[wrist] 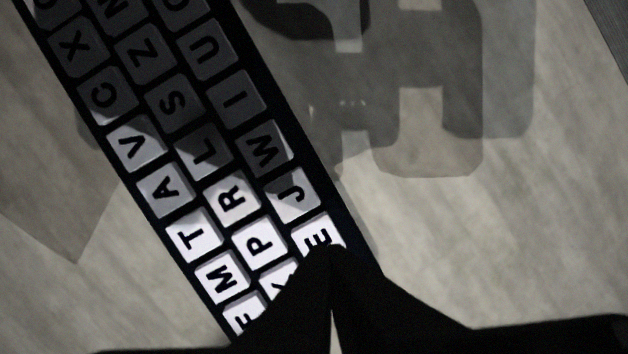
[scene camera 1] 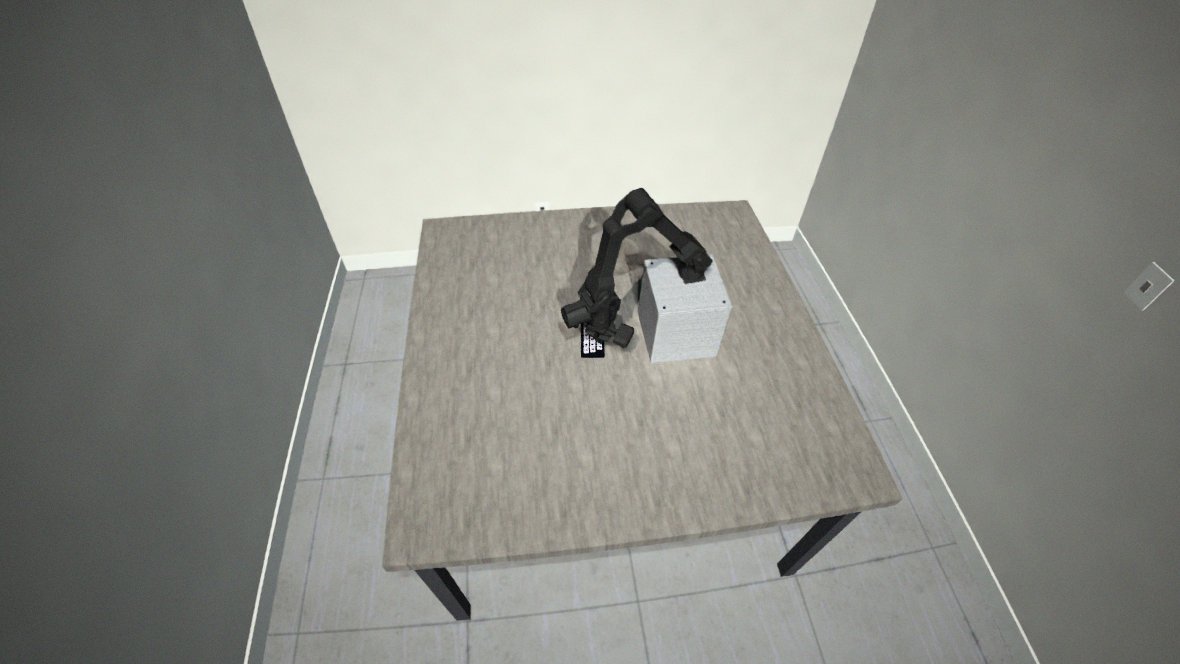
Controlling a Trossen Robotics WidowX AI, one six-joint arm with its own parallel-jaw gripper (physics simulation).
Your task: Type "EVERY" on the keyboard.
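Places are measured from the arm's base along level axes (x ahead, y up, z right), in millimetres.
Where they show: gripper, fingertip midpoint: [wrist: 326, 257] [scene camera 1: 600, 342]; arm's base at its link origin: [scene camera 1: 691, 274].
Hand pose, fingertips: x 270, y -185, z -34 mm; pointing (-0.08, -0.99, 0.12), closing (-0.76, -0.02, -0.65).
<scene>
Each offset is from my fingertips to the centre of the thing. "spot": to the spot under its first point. Level surfaces: height alone.
The keyboard is a narrow black board with three rows of light keys with black letters. In the wrist view the keyboard {spot: dx -9, dy -25, dz -10 mm} [wrist: 357, 235] runs slantwise from upper left to the bottom. My gripper [wrist: 326, 257] is shut and empty, its tips over the lower edge of the E key {dx +2, dy -22, dz +0 mm} [wrist: 317, 235] in the right row. The J key {dx -2, dy -22, dz +19 mm} [wrist: 293, 196], R key {dx +15, dy -22, dz +33 mm} [wrist: 232, 198] and V key {dx +25, dy -22, dz +71 mm} [wrist: 136, 143] show uncovered. The fingers hide part of a key beside the P key {dx +19, dy -22, dz +14 mm} [wrist: 259, 243]. Whether the tips touch the E key I cannot tell. In the scene view the arm covers part of the keyboard {dx +4, dy -29, dz +75 mm} [scene camera 1: 587, 354].
A pale grey block [scene camera 1: 689, 330] stands on the wooden table {dy -38 mm} [scene camera 1: 627, 445] to the right of the keyboard, with the arm's base on its top. The arm arches over from the block to the keyboard. Shadows of the arm fall across the upper keys.
</scene>
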